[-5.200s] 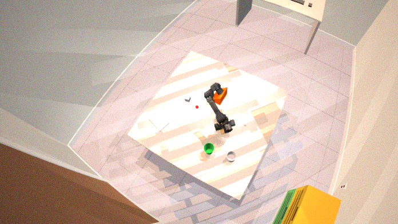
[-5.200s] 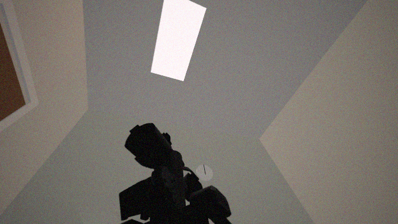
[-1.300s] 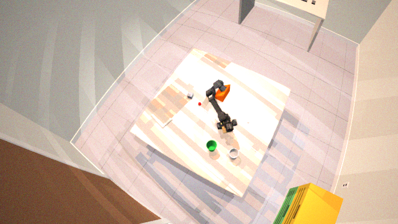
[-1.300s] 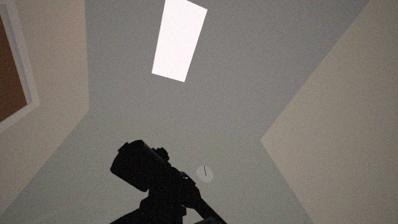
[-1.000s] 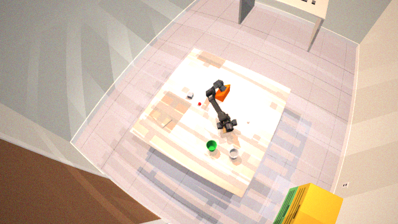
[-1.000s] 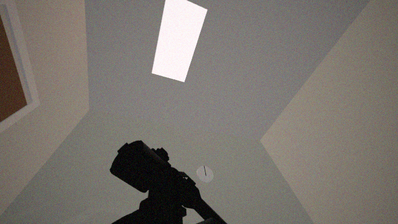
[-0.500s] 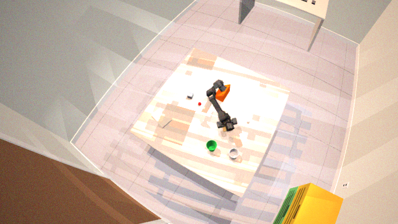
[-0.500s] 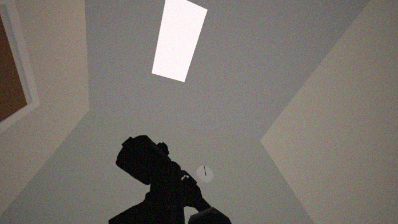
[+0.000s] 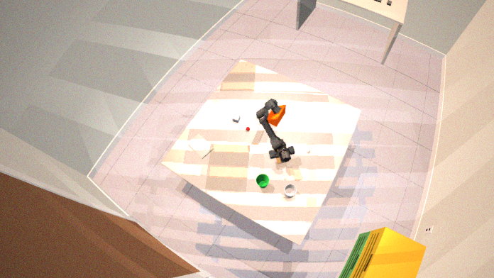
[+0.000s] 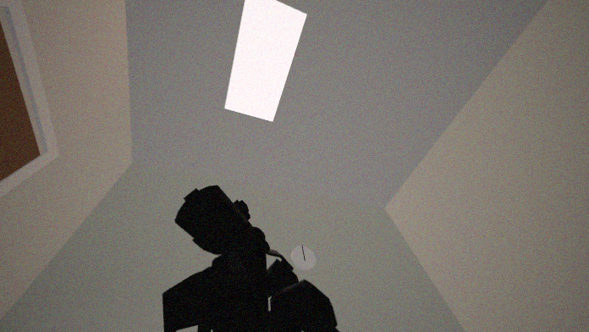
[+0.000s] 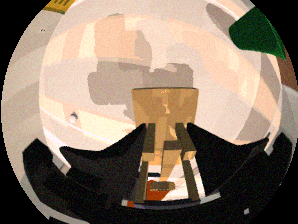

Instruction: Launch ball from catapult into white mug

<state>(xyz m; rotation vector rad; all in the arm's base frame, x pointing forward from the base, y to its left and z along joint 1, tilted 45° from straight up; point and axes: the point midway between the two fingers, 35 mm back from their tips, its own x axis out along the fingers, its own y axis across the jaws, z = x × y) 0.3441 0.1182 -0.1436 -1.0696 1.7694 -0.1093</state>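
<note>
My gripper tip is now 13 cm past the red ball, 36 cm to the left of it and 5 cm above it. The rest, counted from my gripper tip: green cup 24 cm ahead, 4 cm to the right, 4 cm below; wooden catapult 6 cm behind, 4 cm to the right, 2 cm above; white mug 22 cm ahead, 17 cm to the left, 4 cm below.
</note>
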